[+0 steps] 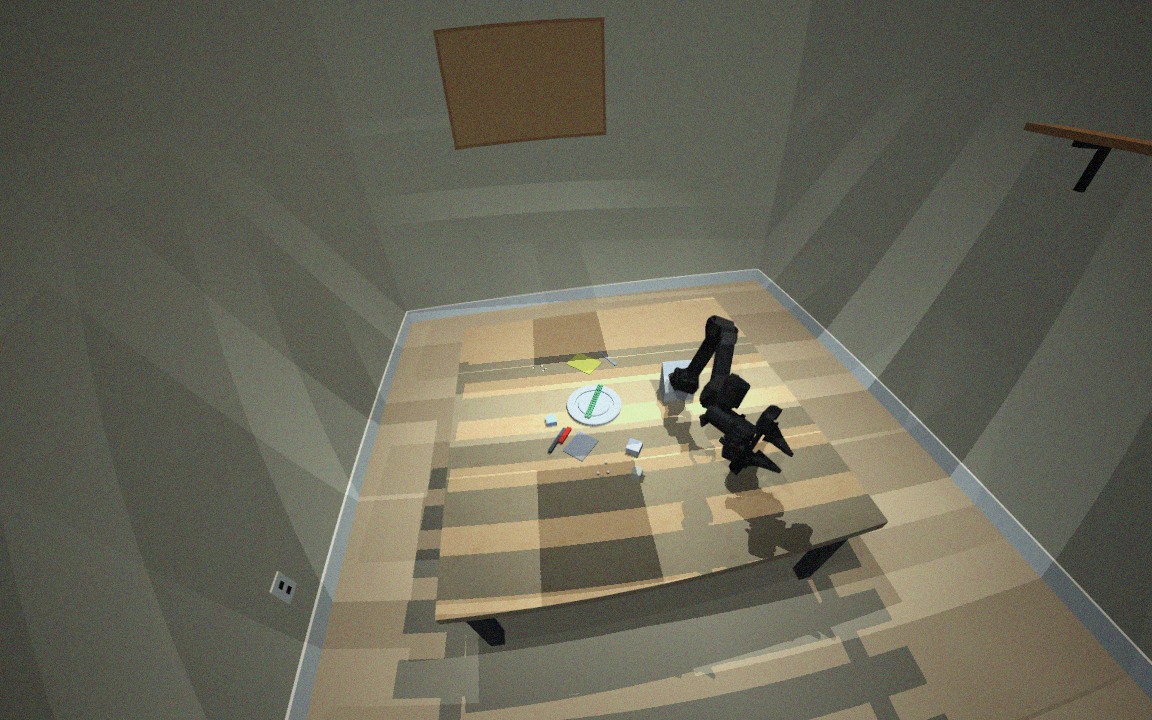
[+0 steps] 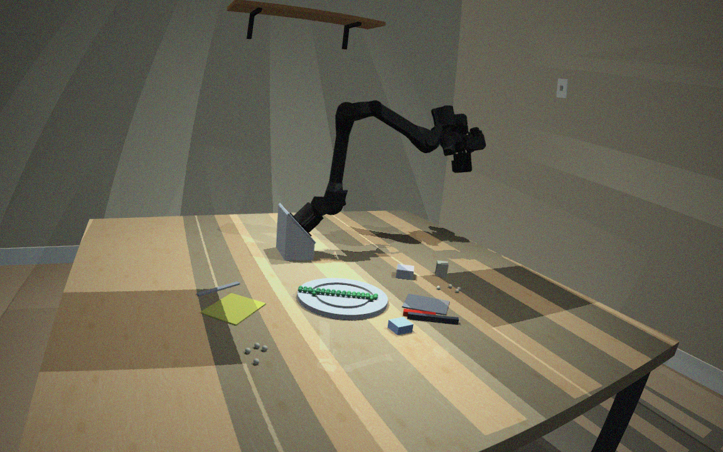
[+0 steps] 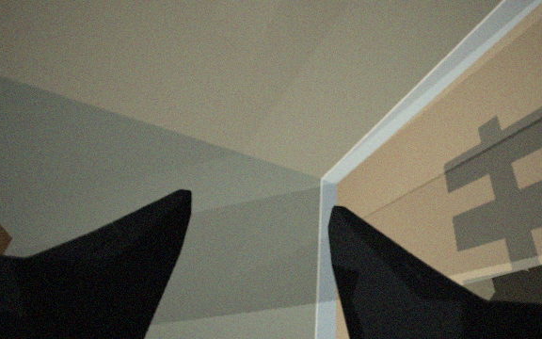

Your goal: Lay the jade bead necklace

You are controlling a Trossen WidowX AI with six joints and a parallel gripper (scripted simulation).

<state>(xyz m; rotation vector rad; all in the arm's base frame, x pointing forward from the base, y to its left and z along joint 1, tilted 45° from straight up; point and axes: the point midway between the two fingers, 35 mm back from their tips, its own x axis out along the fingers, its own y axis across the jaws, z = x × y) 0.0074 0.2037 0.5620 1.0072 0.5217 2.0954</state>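
Now: the grey plate 45 cm to the right of my gripper tip, 37 cm ahead of it and 34 cm below it. The rest, counted from my gripper tip: round grey bead board (61 cm to the right, 33 cm below, 27 cm ahead); then blue block (58 cm to the right, 44 cm ahead, 33 cm below); then red and black pen (50 cm to the right, 42 cm ahead, 33 cm below).
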